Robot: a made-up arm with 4 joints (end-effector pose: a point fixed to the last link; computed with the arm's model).
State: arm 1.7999 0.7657 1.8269 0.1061
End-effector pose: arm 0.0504 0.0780 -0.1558 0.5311 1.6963 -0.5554
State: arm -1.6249 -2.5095 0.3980 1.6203
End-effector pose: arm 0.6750 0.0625 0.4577 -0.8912 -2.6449 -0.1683
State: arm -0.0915 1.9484 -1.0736 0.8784
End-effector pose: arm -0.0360 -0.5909 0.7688 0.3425 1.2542 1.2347
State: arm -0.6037 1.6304 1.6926 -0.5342
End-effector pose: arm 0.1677 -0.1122 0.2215 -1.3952 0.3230 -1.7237
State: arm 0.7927 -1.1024 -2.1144 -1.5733
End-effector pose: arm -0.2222 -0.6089 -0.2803 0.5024 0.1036 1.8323
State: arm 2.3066 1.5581 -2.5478 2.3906
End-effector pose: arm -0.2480 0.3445 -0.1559 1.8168 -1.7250 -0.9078
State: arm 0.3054 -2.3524 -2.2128 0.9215
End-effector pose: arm 0.3458 -0.7961 -0.0357 2.4995 1.5972 -0.1282
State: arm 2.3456 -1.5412 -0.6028 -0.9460
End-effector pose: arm -0.2212 0.7187 -0.0032 2.0020 -1.8510 -0.7606
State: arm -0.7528 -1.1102 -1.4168 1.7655
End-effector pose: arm 0.2684 -0.7375 0.4102 2.0921 1.7976 -0.8417
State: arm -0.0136 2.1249 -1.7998 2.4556
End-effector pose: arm -0.2617 -0.6857 0.1728 -0.1312 -0.3766 1.4027
